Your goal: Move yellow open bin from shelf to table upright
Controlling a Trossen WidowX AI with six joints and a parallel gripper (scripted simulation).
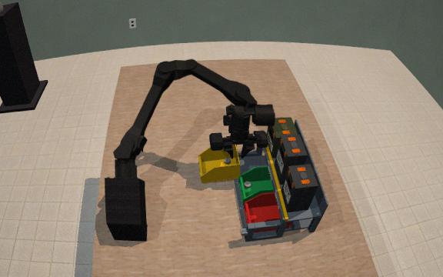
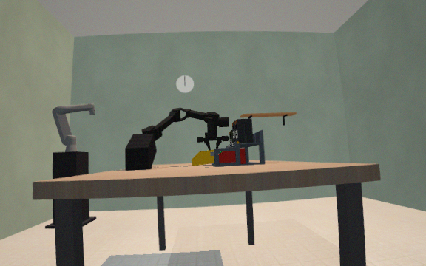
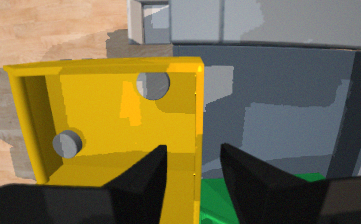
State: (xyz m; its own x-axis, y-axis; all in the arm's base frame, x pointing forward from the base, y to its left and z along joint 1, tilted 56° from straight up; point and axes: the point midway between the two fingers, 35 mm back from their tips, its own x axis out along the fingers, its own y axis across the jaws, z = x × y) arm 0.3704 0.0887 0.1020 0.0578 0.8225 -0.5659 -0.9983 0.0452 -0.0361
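Now: hand 60 mm past the yellow bin and 60 mm above it. From my hand the other things lie so: red bin: 220 mm to the right, 70 mm ahead, 60 mm below; then yellow rail: 110 mm to the right, 100 mm ahead, 10 mm above; then green bin: 110 mm to the right, 70 mm ahead, 60 mm below.
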